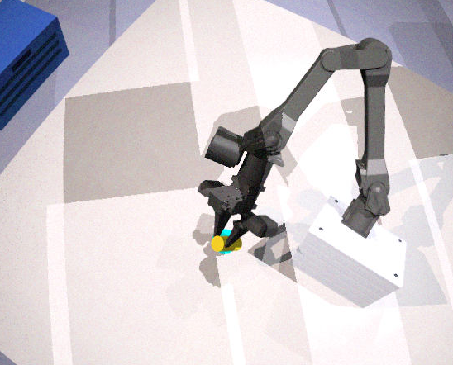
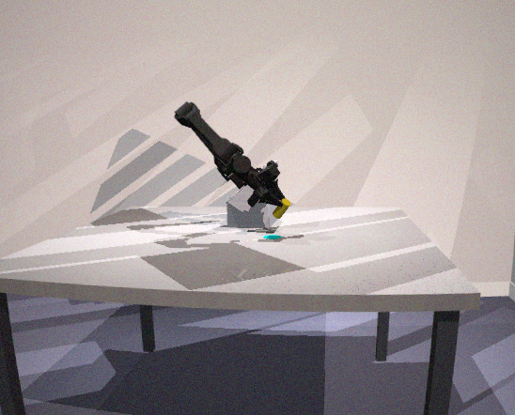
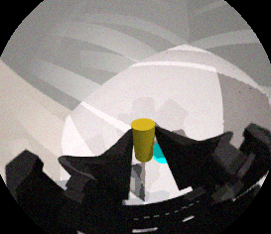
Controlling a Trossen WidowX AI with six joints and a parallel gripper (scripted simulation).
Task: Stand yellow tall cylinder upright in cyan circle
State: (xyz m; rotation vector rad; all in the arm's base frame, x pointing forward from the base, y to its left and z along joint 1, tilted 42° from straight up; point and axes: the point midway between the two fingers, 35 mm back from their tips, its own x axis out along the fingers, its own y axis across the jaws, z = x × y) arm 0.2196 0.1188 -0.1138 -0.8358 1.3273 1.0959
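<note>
Right now the cyan circle is 11 cm below my gripper tip, 4 cm to the right of it and 1 cm ahead of it. From my gripper tip the other things lie so: yellow tall cylinder (2 cm below, 1 cm to the right, 1 cm behind).
</note>
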